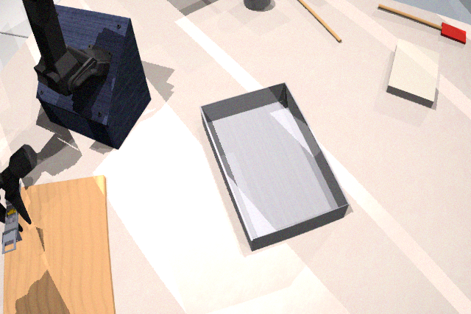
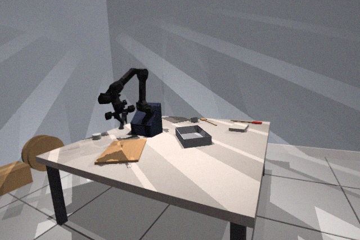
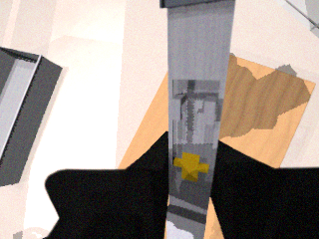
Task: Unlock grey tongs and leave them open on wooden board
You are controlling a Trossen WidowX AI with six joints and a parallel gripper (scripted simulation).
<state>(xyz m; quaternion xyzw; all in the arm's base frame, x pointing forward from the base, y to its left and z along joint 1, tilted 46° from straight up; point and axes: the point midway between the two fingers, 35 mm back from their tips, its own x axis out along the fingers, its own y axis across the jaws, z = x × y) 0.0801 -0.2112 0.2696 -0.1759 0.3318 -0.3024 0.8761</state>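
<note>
The yellow lock lies 3 cm above my gripper tip and 2 cm behind it. The rest, counted from my gripper tip: roasting tin: 37 cm to the left, 26 cm ahead, 15 cm below; then white block: 76 cm to the left, 48 cm ahead, 16 cm below; then wooden board: 17 cm below, 2 cm behind, 1 cm to the right.
</note>
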